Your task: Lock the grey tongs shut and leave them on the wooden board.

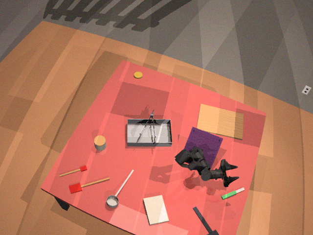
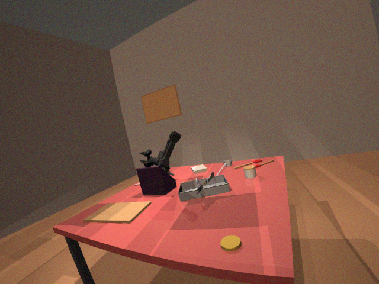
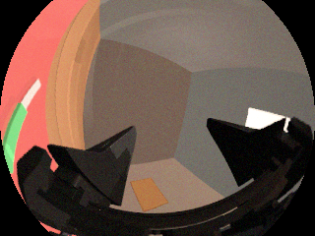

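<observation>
The grey roasting tin is 650 mm ahead of my gripper tip, 230 mm below it and 150 mm to the right of it. Also, from my gripper tip: black scraper: 330 mm to the left, 250 mm below, 10 mm ahead; then wooden board: 500 mm to the right, 250 mm below, 210 mm ahead; then cream block: 370 mm ahead, 340 mm to the left, 240 mm below.
</observation>
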